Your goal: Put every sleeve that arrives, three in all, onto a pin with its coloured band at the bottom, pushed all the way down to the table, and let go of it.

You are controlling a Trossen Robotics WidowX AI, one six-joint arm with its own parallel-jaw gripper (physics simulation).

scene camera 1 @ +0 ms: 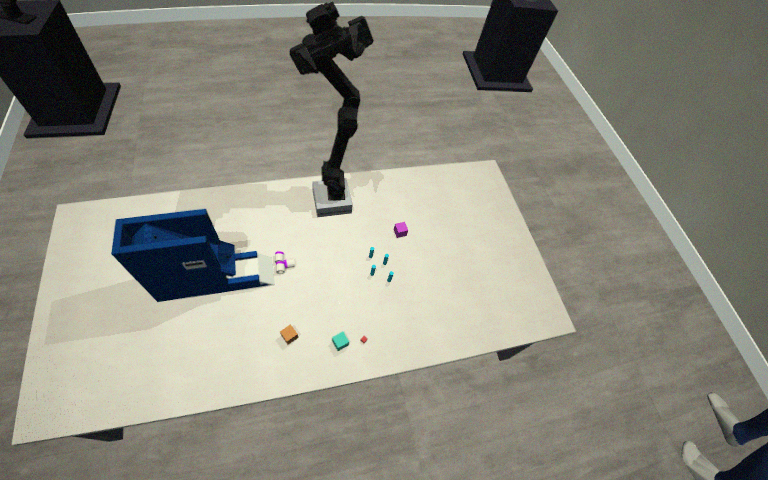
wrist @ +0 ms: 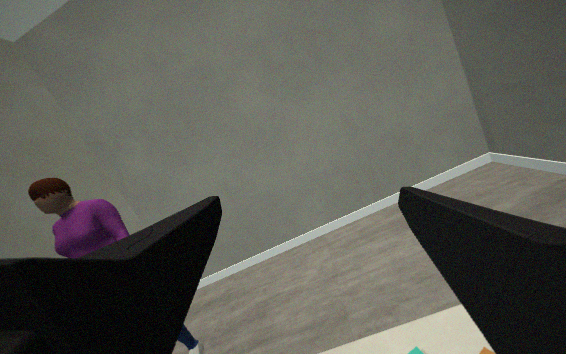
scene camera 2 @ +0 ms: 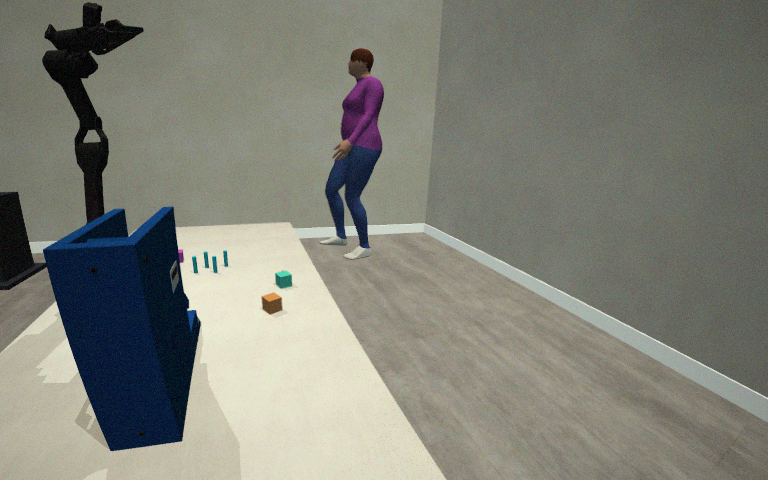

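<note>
White sleeves with magenta bands lie close together just off the lip of the blue chute [scene camera 1: 186,277] [scene camera 2: 107,339] in scene camera 1. One sleeve [scene camera 1: 290,263] lies with its banded end toward the others; small magenta bands also show on the upper sleeve [scene camera 1: 279,256] and the lower sleeve [scene camera 1: 280,268]. The chute hides them in scene camera 2. Four teal pins stand bare, among them a rear pin [scene camera 1: 371,252] and a front pin [scene camera 1: 390,276]. My gripper [scene camera 1: 332,45] [scene camera 2: 139,30] [wrist: 308,200] is open and empty, raised high above the table, far from sleeves and pins.
A magenta cube [scene camera 1: 400,229] sits behind the pins. An orange cube [scene camera 1: 288,333] [scene camera 2: 271,303], a teal cube [scene camera 1: 340,340] [scene camera 2: 283,279] and a small red cube [scene camera 1: 364,339] lie near the front edge. A person [scene camera 2: 362,113] [wrist: 90,227] stands beyond the table.
</note>
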